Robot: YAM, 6 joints.
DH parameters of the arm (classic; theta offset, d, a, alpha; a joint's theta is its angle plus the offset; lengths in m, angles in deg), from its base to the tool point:
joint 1: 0 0.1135 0.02 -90
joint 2: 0 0 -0.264 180
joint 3: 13.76 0 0.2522 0
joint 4: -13.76 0 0.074 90
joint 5: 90 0 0 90
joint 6: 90 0.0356 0 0
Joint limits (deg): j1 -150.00..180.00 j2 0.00..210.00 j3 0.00..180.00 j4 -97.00..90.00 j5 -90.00..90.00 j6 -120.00..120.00
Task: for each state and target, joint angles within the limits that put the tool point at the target. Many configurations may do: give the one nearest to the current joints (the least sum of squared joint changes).
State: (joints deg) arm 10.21 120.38 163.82 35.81 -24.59 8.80
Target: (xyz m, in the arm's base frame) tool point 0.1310 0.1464 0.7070
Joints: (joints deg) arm 43.73 109.17 166.19 29.67 -25.32 8.80
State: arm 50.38 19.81 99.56 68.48 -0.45 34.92
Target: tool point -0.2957 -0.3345 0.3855
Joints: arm 48.57 4.78 103.15 73.03 -0.60 34.92
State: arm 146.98 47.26 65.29 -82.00 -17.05 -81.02
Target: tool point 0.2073 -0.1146 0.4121
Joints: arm 153.69 5.39 103.54 -76.50 -17.71 -81.02
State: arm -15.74 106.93 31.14 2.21 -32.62 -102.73
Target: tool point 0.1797 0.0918 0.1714
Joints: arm 20.05 63.74 25.06 -8.04 -43.75 -102.73
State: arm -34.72 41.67 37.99 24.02 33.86 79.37
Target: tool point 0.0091 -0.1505 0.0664
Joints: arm -78.55 79.06 5.48 14.36 36.04 79.37
